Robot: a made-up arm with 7 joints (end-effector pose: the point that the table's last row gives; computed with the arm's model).
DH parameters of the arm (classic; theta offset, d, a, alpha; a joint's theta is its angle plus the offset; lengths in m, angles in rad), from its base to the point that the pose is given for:
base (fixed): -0.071 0 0 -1.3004
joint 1: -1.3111 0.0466 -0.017 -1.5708
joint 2: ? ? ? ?
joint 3: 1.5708 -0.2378 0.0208 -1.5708
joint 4: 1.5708 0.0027 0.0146 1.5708
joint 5: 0 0.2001 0 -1.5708
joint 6: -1.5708 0 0.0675 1.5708
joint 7: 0 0 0 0
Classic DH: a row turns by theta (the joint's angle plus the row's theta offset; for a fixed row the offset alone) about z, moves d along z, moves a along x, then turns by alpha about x.
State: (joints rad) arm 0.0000 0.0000 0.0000 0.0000 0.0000 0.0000 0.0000
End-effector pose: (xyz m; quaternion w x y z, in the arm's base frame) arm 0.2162 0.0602 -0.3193 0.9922 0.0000 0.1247 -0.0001
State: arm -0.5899 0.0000 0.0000 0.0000 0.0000 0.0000 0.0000
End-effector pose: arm 0.3592 0.0037 -0.1526 0.9842 -0.0100 -0.1579 -0.0796
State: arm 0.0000 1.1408 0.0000 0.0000 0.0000 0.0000 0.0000
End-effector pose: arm 0.2551 0.2833 -0.1673 0.8351 0.5358 0.1049 -0.0674
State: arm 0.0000 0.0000 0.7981 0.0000 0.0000 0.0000 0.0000
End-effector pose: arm 0.1300 0.2659 -0.2973 0.9143 0.0485 0.1149 0.3854
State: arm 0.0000 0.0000 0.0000 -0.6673 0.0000 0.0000 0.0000
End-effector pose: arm 0.2111 0.0602 -0.1439 0.9783 0.0000 -0.2071 -0.0001
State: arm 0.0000 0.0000 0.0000 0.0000 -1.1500 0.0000 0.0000
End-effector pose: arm 0.2162 0.0602 -0.3193 0.8326 -0.5396 0.1047 0.0678
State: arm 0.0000 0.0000 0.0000 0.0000 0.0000 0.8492 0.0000
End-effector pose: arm 0.1815 0.0602 -0.3628 0.8527 0.0000 0.5224 -0.0001
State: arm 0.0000 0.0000 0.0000 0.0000 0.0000 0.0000 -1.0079
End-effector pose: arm 0.2162 0.0602 -0.3193 0.8688 -0.0602 0.1092 -0.4792
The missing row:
joint 2: 1.2915 0.0001 -0.008 1.5708
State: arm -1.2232 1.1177 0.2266 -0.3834 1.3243 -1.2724 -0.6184
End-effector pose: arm 0.2394 0.1063 0.1607 0.0798 -0.9751 0.2062 0.0194
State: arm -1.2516 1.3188 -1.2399 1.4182 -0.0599 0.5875 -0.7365
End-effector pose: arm 0.2623 0.4809 -0.0121 0.5663 0.3649 0.6962 0.2479
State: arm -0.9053 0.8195 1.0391 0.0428 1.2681 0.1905 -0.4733
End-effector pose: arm 0.2006 0.3835 0.1001 0.6792 0.5006 0.0737 0.5317
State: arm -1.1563 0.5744 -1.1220 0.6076 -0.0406 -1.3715 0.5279
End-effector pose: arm 0.3574 -0.0280 -0.1614 0.7234 0.0738 -0.5387 -0.4256
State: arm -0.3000 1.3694 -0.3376 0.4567 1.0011 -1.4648 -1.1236
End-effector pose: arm 0.2195 0.3117 -0.1731 0.0481 -0.5451 -0.2626 0.7947
